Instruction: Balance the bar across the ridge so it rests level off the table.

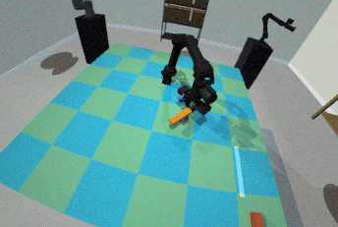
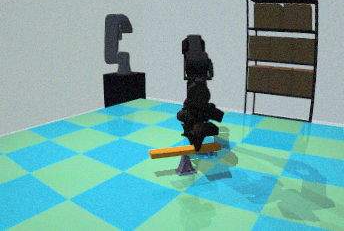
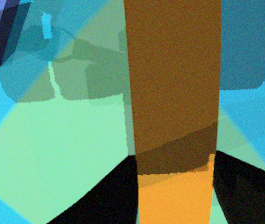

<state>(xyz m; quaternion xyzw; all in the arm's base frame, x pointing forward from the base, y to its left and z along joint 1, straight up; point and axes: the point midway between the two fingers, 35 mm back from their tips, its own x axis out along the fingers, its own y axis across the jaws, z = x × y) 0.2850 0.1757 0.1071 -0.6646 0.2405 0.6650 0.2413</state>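
Right now the orange bar is 20 mm to the right of my gripper tip and 20 mm ahead of it. From my gripper tip the other things lie so: red block (460 mm ahead, 320 mm to the left, 60 mm below); then small blue block (140 mm behind, 60 mm below, 40 mm to the right); then purple ridge (40 mm below, 20 mm to the right, 20 mm ahead).
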